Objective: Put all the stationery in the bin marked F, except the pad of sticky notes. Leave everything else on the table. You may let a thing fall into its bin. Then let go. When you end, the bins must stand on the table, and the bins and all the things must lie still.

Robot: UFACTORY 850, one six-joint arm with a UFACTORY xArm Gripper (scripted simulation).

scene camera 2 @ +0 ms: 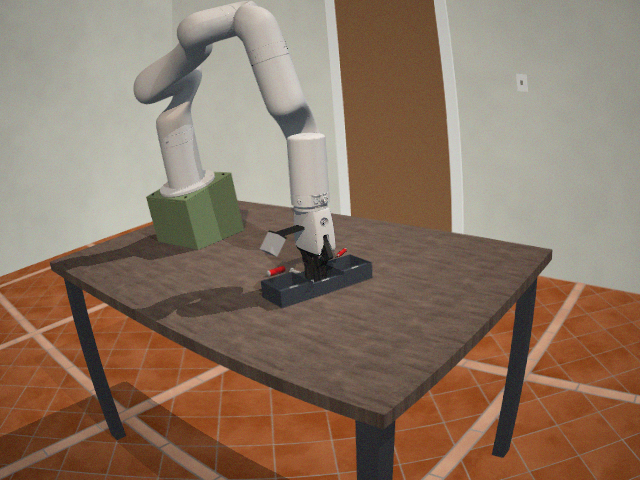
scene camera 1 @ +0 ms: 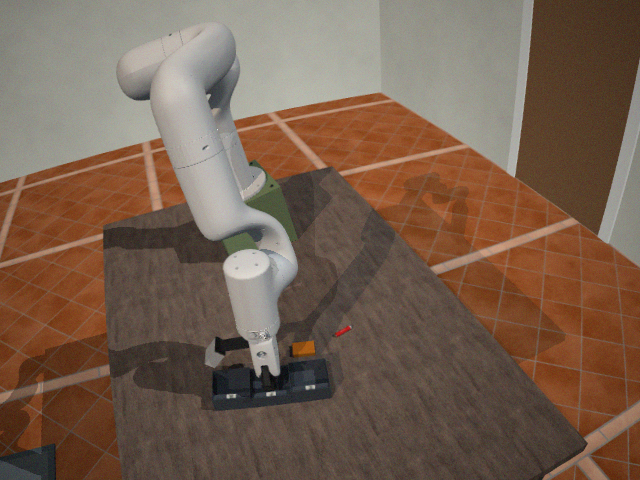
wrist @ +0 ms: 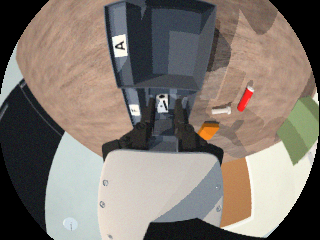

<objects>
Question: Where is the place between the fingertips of my gripper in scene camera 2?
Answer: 316, 279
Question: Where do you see a bin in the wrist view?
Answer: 168, 52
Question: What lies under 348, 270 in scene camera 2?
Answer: A bin.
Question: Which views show the bin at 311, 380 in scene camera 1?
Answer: Scene camera 2, scene camera 1 and the wrist view: all of them.
</objects>
